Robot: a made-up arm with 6 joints. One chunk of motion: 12 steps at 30 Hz.
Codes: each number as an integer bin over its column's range. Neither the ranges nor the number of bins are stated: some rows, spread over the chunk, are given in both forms.
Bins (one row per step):
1: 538 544 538 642 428 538
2: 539 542 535 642 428 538
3: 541 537 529 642 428 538
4: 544 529 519 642 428 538
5: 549 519 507 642 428 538
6: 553 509 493 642 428 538
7: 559 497 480 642 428 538
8: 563 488 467 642 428 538
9: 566 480 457 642 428 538
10: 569 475 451 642 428 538
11: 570 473 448 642 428 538
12: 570 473 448 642 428 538
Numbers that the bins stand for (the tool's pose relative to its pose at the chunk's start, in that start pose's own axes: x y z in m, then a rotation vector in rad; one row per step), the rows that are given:
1: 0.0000 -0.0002 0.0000 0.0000 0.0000 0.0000
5: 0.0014 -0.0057 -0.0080 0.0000 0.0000 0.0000
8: 0.0033 -0.0125 -0.0185 0.0000 0.0000 0.0000
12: 0.0042 -0.0158 -0.0234 0.0000 0.0000 0.0000
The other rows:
2: 0.0001 -0.0006 -0.0008 0.0000 0.0000 0.0000
3: 0.0004 -0.0017 -0.0023 0.0000 0.0000 0.0000
4: 0.0008 -0.0035 -0.0049 0.0000 0.0000 0.0000
6: 0.0020 -0.0079 -0.0117 0.0000 0.0000 0.0000
7: 0.0027 -0.0106 -0.0151 0.0000 0.0000 0.0000
9: 0.0037 -0.0143 -0.0211 0.0000 0.0000 0.0000
10: 0.0040 -0.0154 -0.0226 0.0000 0.0000 0.0000
11: 0.0042 -0.0158 -0.0234 0.0000 0.0000 0.0000

